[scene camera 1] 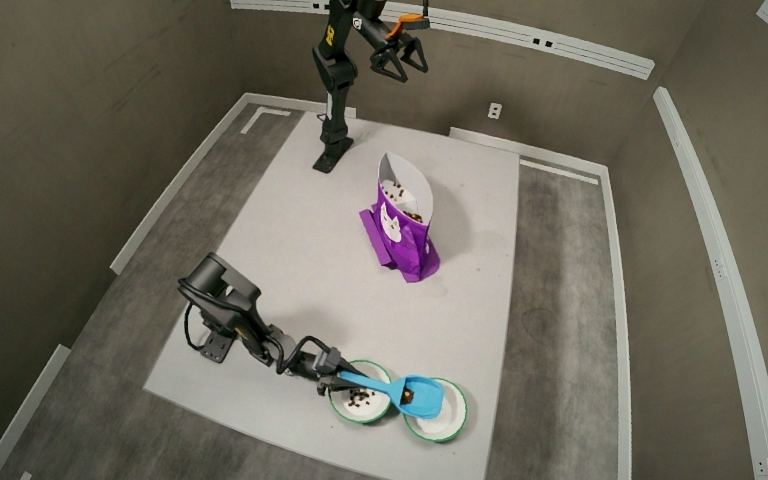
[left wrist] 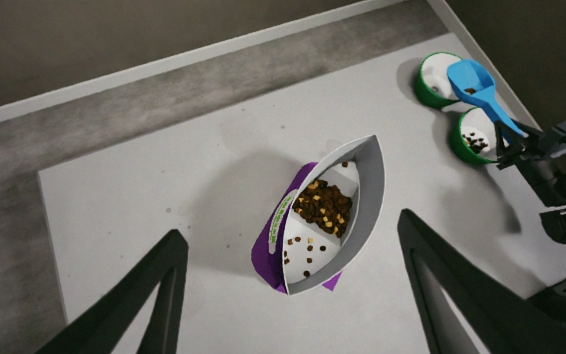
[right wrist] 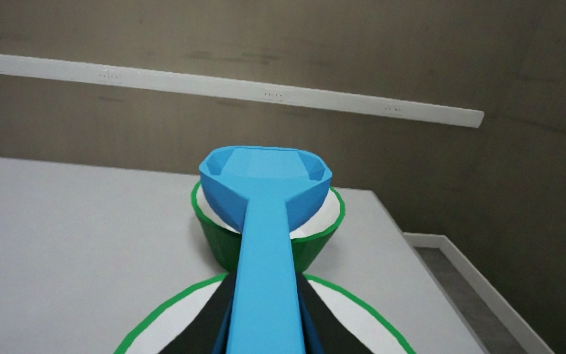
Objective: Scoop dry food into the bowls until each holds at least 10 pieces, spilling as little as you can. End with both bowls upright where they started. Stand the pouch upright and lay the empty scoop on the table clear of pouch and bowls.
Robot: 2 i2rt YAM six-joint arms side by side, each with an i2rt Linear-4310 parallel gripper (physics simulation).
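A green-rimmed white bowl (scene camera 1: pixel 370 412) (left wrist: pixel 462 146) (right wrist: pixel 170 320) stands upright with several brown pieces inside. A second bowl (scene camera 1: pixel 454 416) (left wrist: pixel 431 96) (right wrist: pixel 220 250) stands upright beside it at the right in scene camera 1, its floor partly hidden. My right gripper (scene camera 1: pixel 362 381) (left wrist: pixel 500 119) (right wrist: pixel 264 284) is shut on the handle of the blue scoop (scene camera 1: pixel 427 396) (left wrist: pixel 470 75) (right wrist: pixel 267 235), above the first bowl. The scoop's head is over the second bowl, roughly level, with some food near its handle end. The purple pouch (scene camera 1: pixel 404 251) (left wrist: pixel 265 255) stands upright, open, with food inside. My left gripper (scene camera 1: pixel 415 74) (left wrist: pixel 286 227) is open and empty, high above the table.
The light grey table (scene camera 1: pixel 294 243) (left wrist: pixel 140 210) (right wrist: pixel 90 225) carries the pouch and both bowls. The bowls stand close together near its front edge, with the pouch farther back. Dark floor (scene camera 1: pixel 555 316) and walls surround the table.
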